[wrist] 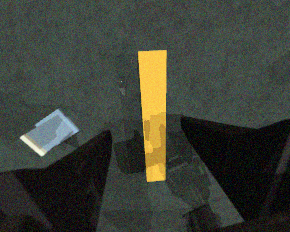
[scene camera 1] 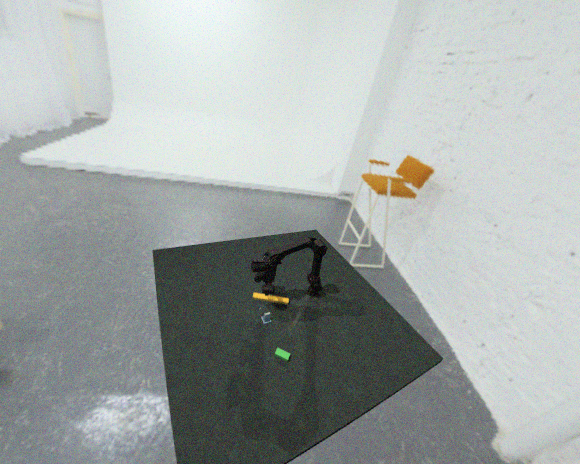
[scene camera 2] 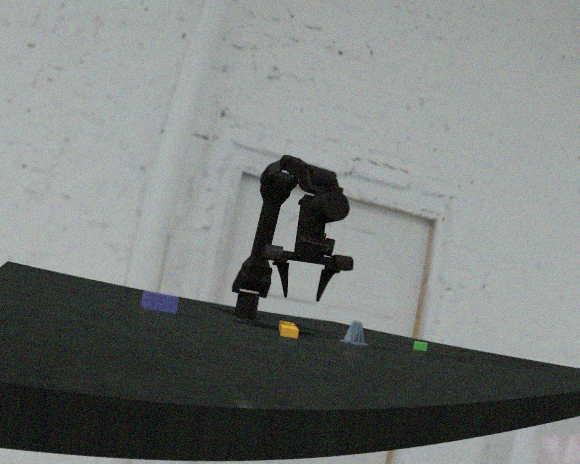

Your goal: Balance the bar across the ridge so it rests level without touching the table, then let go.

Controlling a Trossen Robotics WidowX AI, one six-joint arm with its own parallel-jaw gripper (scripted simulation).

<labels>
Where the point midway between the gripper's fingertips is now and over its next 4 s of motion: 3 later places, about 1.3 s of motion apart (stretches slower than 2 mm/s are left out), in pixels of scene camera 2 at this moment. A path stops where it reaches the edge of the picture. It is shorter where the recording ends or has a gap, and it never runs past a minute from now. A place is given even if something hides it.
My gripper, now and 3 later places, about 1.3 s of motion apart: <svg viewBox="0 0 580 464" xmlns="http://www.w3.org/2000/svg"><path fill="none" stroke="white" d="M301 299L288 330L294 294L348 292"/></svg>
</labels>
